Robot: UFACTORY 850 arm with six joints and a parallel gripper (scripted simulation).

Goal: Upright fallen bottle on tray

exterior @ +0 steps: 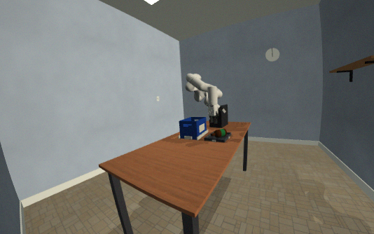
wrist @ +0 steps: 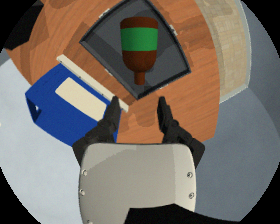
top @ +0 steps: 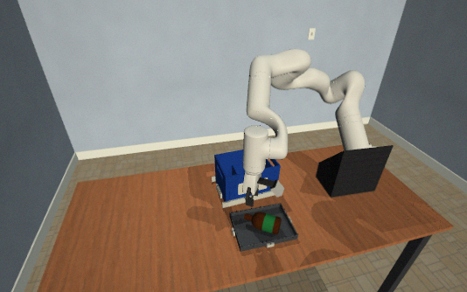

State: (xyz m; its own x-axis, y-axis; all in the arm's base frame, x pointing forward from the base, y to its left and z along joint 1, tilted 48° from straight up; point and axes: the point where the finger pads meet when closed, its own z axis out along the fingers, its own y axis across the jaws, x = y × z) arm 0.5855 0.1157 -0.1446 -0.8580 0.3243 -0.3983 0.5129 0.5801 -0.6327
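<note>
Right now my hand is 4 cm past the bottle, 3 cm to the right of it and 12 cm above it. The rest, counted from my hand: blue crate 3 cm behind, 24 cm to the right, 8 cm below; then tray 5 cm behind, 3 cm to the left, 15 cm below.
</note>
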